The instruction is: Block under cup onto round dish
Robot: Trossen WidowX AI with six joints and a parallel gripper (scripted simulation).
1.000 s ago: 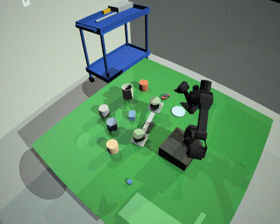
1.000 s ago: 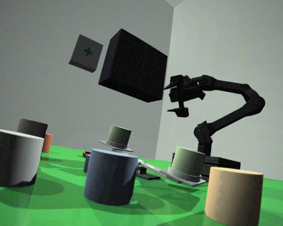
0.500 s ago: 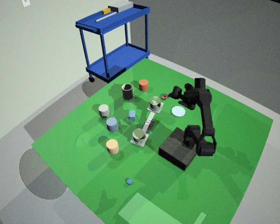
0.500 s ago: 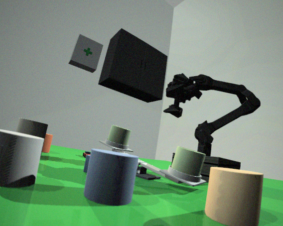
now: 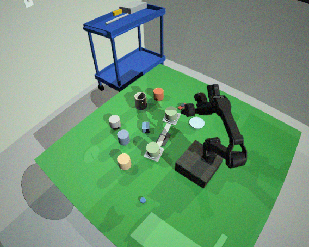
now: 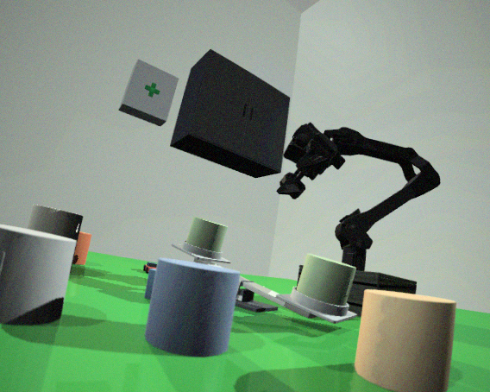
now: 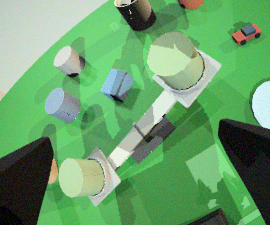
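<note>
My gripper tip is now 11 cm short of the block, 17 cm to the right of it and 22 cm above it. From my gripper tip the other things lie so: round pale blue dish (1 cm behind, 18 cm to the right, 25 cm below); then pale green cup (13 cm ahead, 10 cm to the right, 15 cm below); then balance (12 cm ahead, 4 cm to the left, 22 cm below).
</note>
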